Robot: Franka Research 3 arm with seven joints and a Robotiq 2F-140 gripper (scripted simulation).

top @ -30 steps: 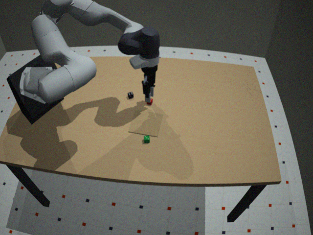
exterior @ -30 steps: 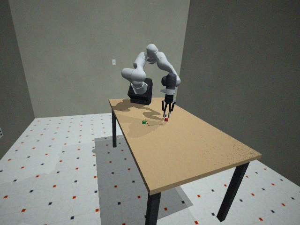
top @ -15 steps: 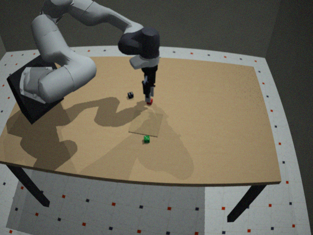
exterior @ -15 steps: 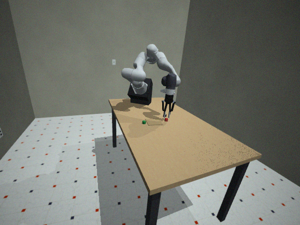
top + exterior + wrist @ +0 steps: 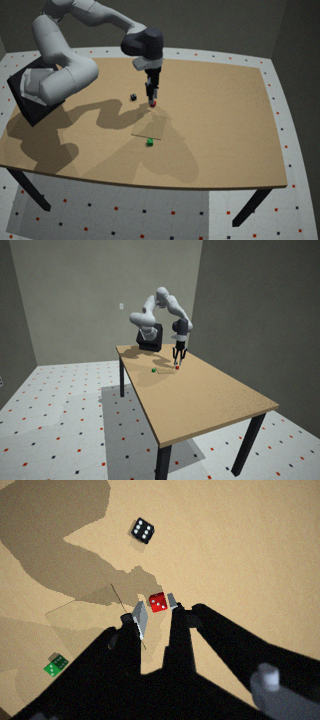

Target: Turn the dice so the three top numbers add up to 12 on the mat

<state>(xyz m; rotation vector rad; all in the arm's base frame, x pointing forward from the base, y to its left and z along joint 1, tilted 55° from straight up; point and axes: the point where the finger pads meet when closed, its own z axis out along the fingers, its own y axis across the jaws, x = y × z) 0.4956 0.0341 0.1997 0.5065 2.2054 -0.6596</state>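
Right now the red die is 5 cm below my hand. The rest, counted from my hand: tan mat: 6 cm behind, 12 cm to the right, 6 cm below; then black die: 8 cm behind, 8 cm to the left, 5 cm below; then green die: 9 cm behind, 22 cm to the right, 5 cm below.
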